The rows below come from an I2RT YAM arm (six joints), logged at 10 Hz.
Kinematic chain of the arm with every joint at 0, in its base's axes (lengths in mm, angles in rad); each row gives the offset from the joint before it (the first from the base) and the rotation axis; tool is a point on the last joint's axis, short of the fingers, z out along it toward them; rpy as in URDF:
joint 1: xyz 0 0 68 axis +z
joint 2: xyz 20 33.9 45.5 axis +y
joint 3: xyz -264 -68.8 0 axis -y
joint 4: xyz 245 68.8 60 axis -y
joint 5: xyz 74 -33.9 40.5 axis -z
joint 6: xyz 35.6 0 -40.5 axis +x
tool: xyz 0 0 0 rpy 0 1.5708 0
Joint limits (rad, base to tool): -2.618..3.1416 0..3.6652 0..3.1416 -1.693..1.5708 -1.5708..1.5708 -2.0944..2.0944
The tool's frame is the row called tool.
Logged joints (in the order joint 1, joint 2, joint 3, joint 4, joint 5, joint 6), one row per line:
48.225 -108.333 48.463 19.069 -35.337 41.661
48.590 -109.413 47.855 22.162 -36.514 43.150
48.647 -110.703 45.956 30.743 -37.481 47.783
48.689 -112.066 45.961 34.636 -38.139 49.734
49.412 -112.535 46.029 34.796 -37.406 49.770
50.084 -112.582 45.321 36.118 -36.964 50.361
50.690 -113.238 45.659 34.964 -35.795 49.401
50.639 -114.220 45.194 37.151 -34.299 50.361
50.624 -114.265 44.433 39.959 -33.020 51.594
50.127 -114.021 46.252 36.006 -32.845 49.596
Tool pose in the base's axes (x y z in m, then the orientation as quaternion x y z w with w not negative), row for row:
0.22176 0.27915 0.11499 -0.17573 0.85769 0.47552 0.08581
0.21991 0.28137 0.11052 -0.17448 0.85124 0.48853 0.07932
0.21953 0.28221 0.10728 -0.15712 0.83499 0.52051 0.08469
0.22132 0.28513 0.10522 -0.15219 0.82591 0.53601 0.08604
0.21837 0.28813 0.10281 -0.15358 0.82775 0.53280 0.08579
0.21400 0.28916 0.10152 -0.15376 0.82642 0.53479 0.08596
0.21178 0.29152 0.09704 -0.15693 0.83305 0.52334 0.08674
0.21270 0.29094 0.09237 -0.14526 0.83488 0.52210 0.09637
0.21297 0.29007 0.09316 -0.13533 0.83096 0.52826 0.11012
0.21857 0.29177 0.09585 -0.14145 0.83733 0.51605 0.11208
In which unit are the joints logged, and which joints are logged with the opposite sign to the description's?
The joints are logged in degrees. Opposite sign: joint 2.
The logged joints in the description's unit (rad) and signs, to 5 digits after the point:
0.84169 1.89077 0.84584 0.33282 -0.61675 0.72712
0.84806 1.90962 0.83523 0.38680 -0.63729 0.75311
0.84905 1.93213 0.80208 0.53657 -0.65417 0.83397
0.84978 1.95592 0.80217 0.60451 -0.66565 0.86802
0.86240 1.96411 0.80336 0.60730 -0.65286 0.86865
0.87413 1.96493 0.79100 0.63038 -0.64514 0.87897
0.88471 1.97638 0.79690 0.61024 -0.62474 0.86221
0.88382 1.99352 0.78878 0.64841 -0.59863 0.87897
0.88356 1.99430 0.77550 0.69742 -0.57631 0.90049
0.87488 1.99004 0.80725 0.62842 -0.57325 0.86561

